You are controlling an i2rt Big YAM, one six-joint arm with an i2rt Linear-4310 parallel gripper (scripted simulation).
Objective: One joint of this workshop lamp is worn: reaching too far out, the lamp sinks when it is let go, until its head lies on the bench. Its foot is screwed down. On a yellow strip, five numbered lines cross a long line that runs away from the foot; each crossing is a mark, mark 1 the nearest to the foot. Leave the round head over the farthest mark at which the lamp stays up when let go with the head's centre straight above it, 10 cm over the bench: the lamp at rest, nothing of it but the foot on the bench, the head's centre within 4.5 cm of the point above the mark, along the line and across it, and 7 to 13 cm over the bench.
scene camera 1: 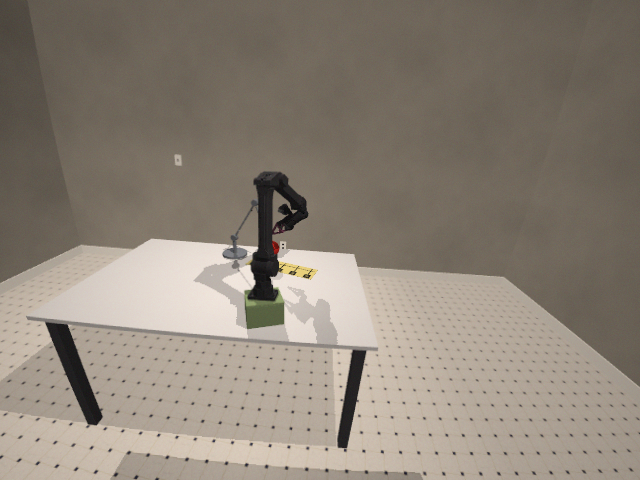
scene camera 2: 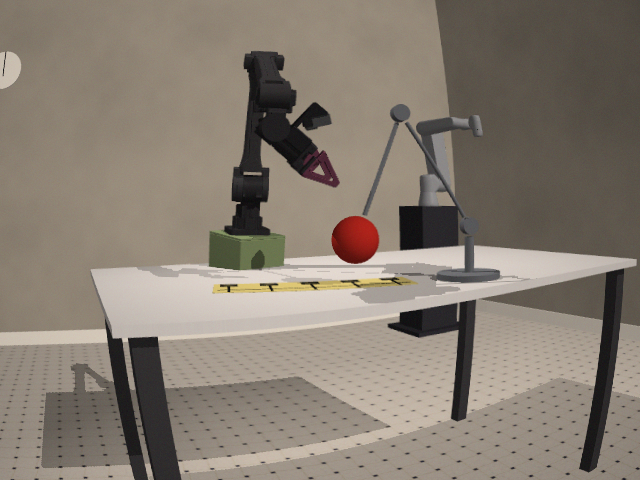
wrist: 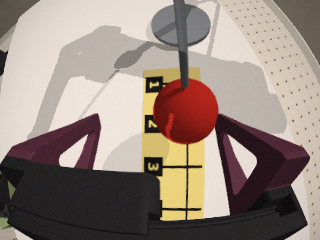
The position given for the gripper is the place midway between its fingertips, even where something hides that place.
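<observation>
Scene camera 2: the gripper (scene camera 2: pixel 333 182), lamp head (scene camera 2: pixel 355 239), yellow strip (scene camera 2: pixel 393 281), round foot (scene camera 2: pixel 468 274). Wrist view: the gripper (wrist: pixel 158 120), the strip (wrist: pixel 181 168), the foot (wrist: pixel 163 27).
</observation>
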